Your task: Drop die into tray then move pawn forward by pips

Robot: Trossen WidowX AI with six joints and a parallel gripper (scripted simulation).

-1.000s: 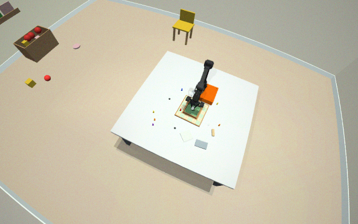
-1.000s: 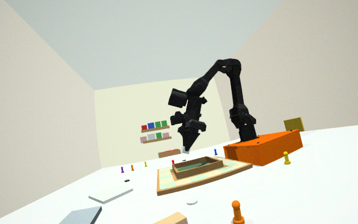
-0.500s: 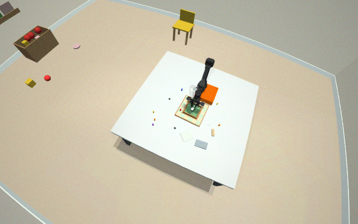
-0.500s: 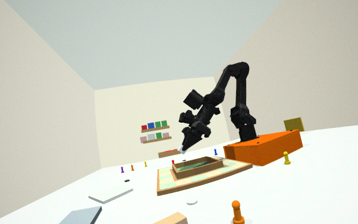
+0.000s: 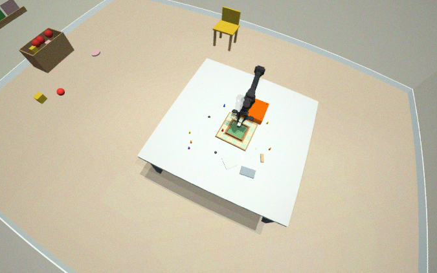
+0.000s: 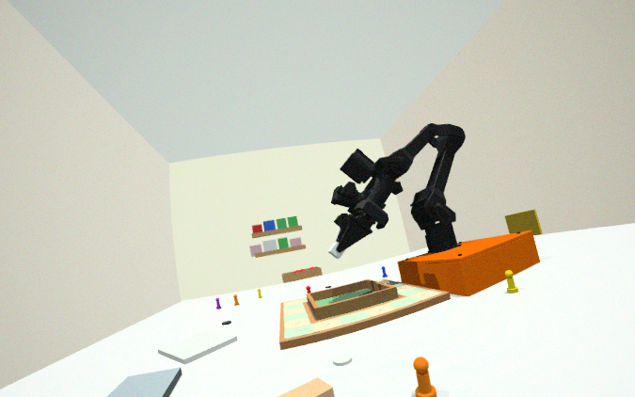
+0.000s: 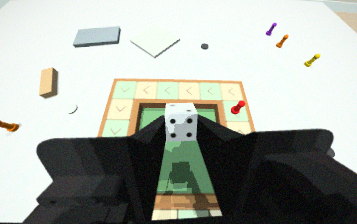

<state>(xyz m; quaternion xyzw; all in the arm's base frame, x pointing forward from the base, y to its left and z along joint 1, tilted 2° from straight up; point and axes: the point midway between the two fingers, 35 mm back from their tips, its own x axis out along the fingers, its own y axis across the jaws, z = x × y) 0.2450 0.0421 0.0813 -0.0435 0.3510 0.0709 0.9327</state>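
Right now my gripper tip is right at the grey die. The rest, counted from my gripper tip: blue pawn 240 mm to the right, 160 mm behind, 100 mm below; red pawn 100 mm to the right, 90 mm below, 80 mm ahead; green dice tray 110 mm below.
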